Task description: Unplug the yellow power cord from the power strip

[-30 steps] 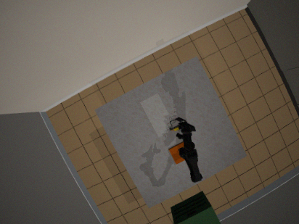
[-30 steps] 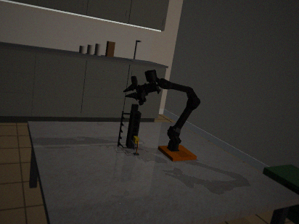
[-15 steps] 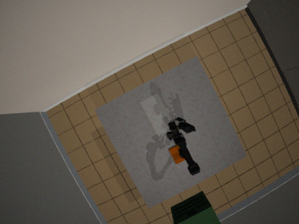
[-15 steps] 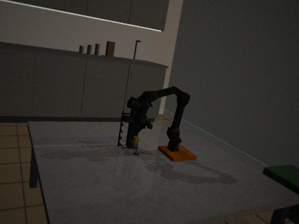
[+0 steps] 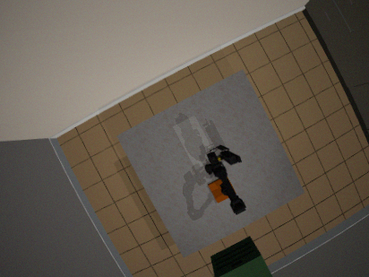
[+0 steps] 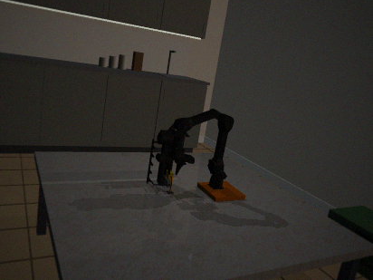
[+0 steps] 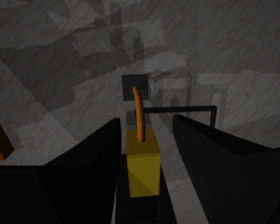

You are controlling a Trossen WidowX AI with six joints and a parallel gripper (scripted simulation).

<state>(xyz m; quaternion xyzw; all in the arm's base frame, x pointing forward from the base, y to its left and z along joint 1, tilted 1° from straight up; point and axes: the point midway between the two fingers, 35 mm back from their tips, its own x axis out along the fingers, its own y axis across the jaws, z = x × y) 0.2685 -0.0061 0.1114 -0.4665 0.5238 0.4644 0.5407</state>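
My gripper tip is 1 cm past the yellow plug, 7 cm to the left of it and 1 cm above it.
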